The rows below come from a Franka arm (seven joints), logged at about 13 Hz.
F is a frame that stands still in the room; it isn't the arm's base.
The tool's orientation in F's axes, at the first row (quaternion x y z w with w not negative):
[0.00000 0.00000 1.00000 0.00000]
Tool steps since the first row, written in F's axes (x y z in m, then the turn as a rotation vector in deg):
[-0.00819 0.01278 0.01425 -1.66 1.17 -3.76]
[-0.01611 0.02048 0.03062 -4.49 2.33 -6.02]
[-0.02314 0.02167 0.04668 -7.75 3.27 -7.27]
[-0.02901 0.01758 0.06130 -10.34 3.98 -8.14]
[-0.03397 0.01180 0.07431 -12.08 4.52 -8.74]
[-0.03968 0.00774 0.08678 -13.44 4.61 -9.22]
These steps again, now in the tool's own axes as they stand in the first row. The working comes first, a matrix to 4 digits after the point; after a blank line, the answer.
The tool's axes in the first row as the columns of a matrix, in F's axes (used below as rounded here):
[-1.0000 0.0000 0.0000]
[0.0000 -1.0000 0.0000]
[0.0000 0.0000 1.0000]

[0.00819 -0.01278 0.01425 1.66 -1.17 -3.76]
[0.01611 -0.02048 0.03062 4.49 -2.33 -6.02]
[0.02314 -0.02167 0.04668 7.75 -3.27 -7.27]
[0.02901 -0.01758 0.06130 10.34 -3.98 -8.14]
[0.03397 -0.01180 0.07431 12.08 -4.52 -8.74]
[0.03968 -0.00774 0.08678 13.44 -4.61 -9.22]

